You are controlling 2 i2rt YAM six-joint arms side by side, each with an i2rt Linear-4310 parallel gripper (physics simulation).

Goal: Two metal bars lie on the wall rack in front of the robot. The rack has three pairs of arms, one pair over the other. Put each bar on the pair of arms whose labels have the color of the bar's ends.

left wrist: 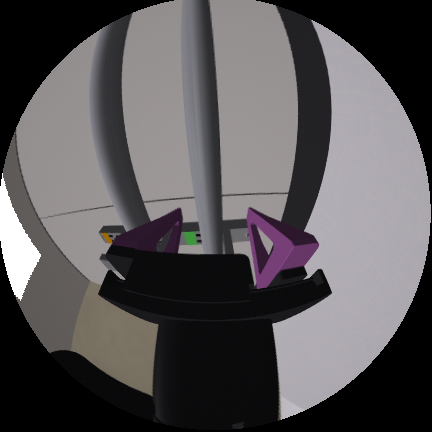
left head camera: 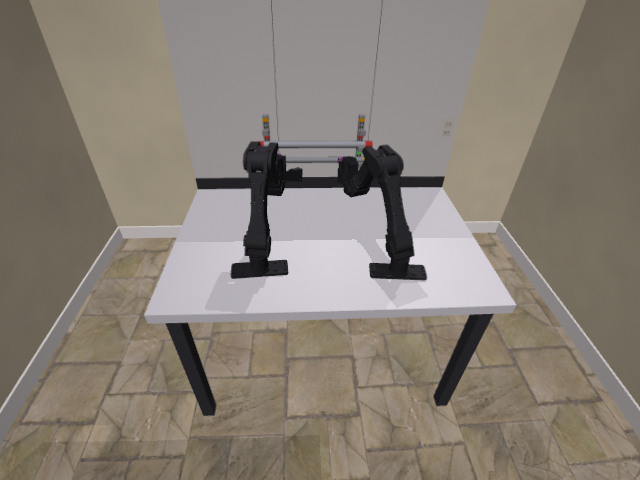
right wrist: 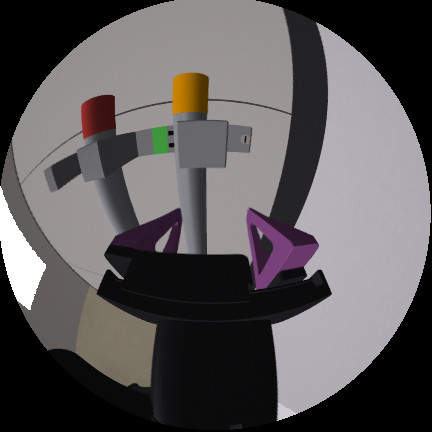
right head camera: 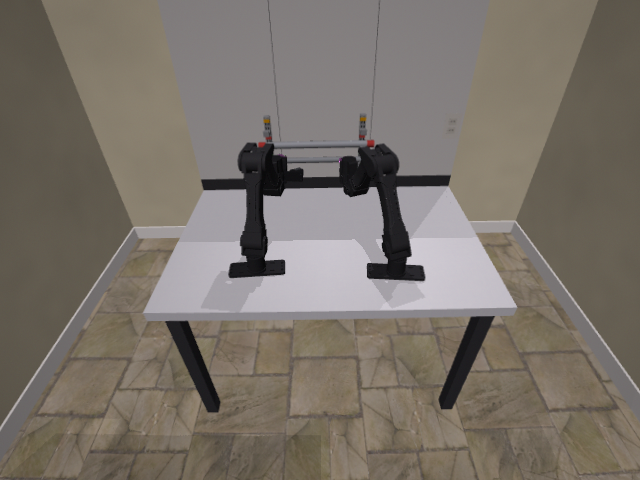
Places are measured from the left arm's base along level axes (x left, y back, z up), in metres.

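Pixels of known places: left gripper, between the fingertips: point(left wrist: 214, 212); right gripper, between the fingertips: point(right wrist: 213, 212); left arm's base, origin of its link: point(left head camera: 259, 270) point(right head camera: 257, 269); right arm's base, origin of its link: point(left head camera: 397, 272) point(right head camera: 395, 272).
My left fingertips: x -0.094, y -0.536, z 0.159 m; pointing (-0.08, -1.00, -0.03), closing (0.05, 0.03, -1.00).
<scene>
For each thing: its top centre in the pictures, then the offset to it from my left fingertips. Level surfaces: height alone.
- red-ended bar, centre of its top: point(left wrist: 93, 75) point(right wrist: 148, 276) point(left head camera: 314, 141) point(right head camera: 316, 141) dx -0.161, dy +0.022, dz +0.098 m
- rack, centre of its top: point(right wrist: 54, 174) point(right head camera: 363, 116) point(left head camera: 362, 117) dx -0.362, dy +0.031, dz +0.202 m
- orange-ended bar, centre of its top: point(left wrist: 180, 49) point(right wrist: 192, 275) point(left head camera: 313, 157) point(right head camera: 315, 157) dx -0.155, dy +0.012, dz +0.018 m
- white table, height of its surface: dz -0.159 m
The red-ended bar point(left head camera: 320, 144) point(right head camera: 317, 144) point(left wrist: 106, 100) point(right wrist: 120, 205) lies level on the middle, red-labelled arms of the rack point(left head camera: 361, 125) point(right head camera: 362, 125) point(right wrist: 240, 139). The orange-ended bar point(left head camera: 310, 159) point(right head camera: 310, 159) point(left wrist: 200, 100) point(right wrist: 191, 210) lies below it on the green-labelled arms. The top arms, labelled orange, hold no bar. My left gripper point(left wrist: 214, 212) and my right gripper point(right wrist: 213, 212) are open at the lower bar, which shows between the purple fingers of each. Neither grips it. The lower bar's left end is hidden in the head views.
The white table point(left head camera: 320, 299) point(right head camera: 320, 299) stands in front of the rack and carries both arm bases. A dark strip point(left head camera: 227, 183) point(right head camera: 227, 184) point(left wrist: 315, 100) point(right wrist: 311, 100) runs along the wall below the bars. Thin dark lines run up the wall.
</scene>
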